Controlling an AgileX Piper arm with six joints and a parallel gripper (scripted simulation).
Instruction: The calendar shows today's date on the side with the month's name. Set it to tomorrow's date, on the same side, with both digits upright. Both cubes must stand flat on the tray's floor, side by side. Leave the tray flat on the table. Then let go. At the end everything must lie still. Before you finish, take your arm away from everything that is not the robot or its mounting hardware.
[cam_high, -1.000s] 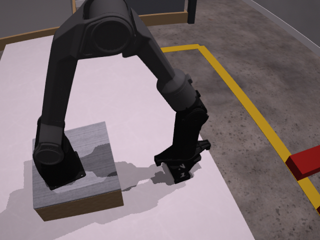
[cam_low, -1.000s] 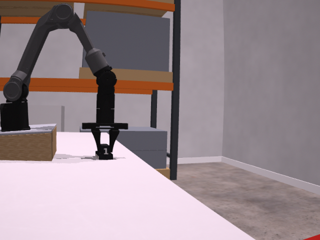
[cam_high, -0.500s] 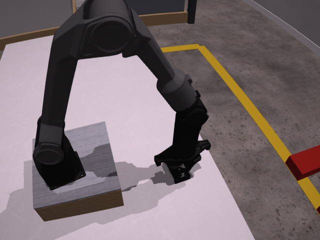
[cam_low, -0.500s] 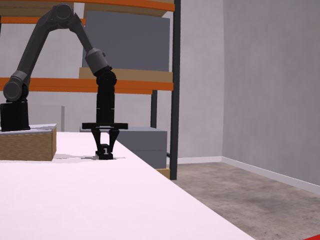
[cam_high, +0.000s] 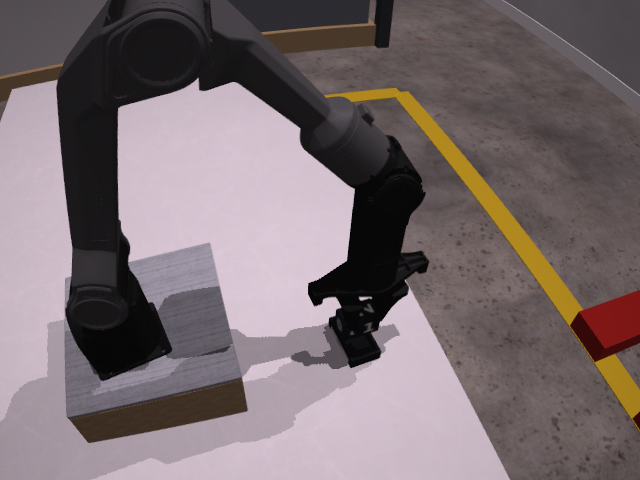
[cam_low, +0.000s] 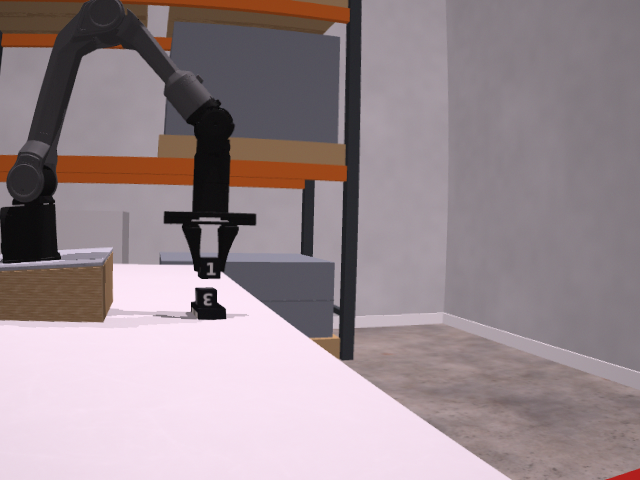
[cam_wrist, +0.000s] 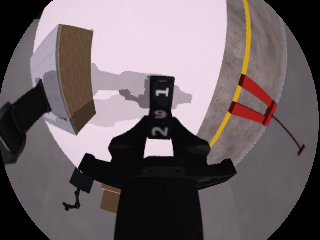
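Now: the black base 7 cm below my hand and 2 cm to the left of it. Also, from my hand: cube (right at my hand).
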